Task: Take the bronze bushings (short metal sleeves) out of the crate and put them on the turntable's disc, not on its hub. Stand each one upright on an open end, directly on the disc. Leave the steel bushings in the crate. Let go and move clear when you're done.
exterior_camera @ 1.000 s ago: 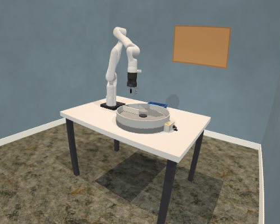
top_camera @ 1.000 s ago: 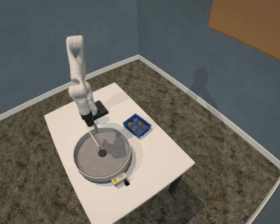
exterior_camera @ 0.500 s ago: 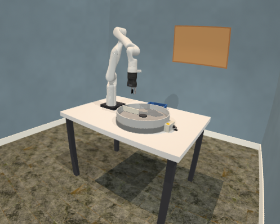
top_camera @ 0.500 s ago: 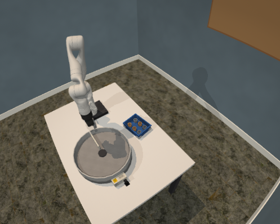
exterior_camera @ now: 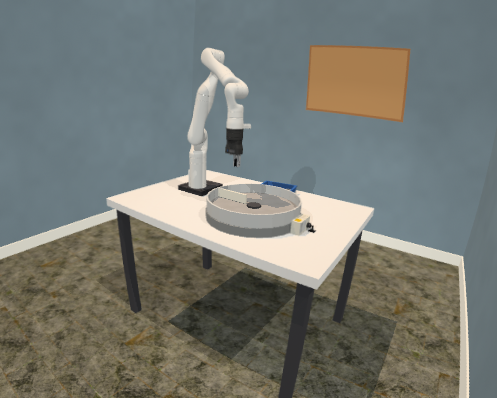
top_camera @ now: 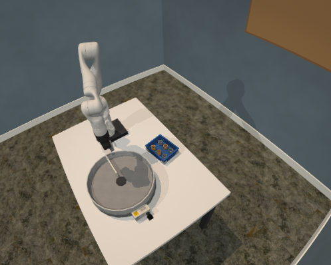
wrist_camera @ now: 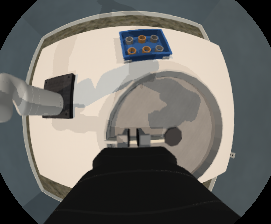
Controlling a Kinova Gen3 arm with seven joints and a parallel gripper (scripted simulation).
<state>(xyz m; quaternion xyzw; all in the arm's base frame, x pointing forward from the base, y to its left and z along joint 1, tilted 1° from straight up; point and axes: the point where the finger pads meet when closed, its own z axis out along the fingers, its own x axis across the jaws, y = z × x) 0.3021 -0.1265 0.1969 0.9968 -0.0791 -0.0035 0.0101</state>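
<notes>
Now: the blue crate 10 cm ahead of my hand, 31 cm to the left of it and 20 cm below it. From my hand the other things lie so: grey turntable disc: 12 cm ahead, 6 cm to the right, 17 cm below.
</notes>
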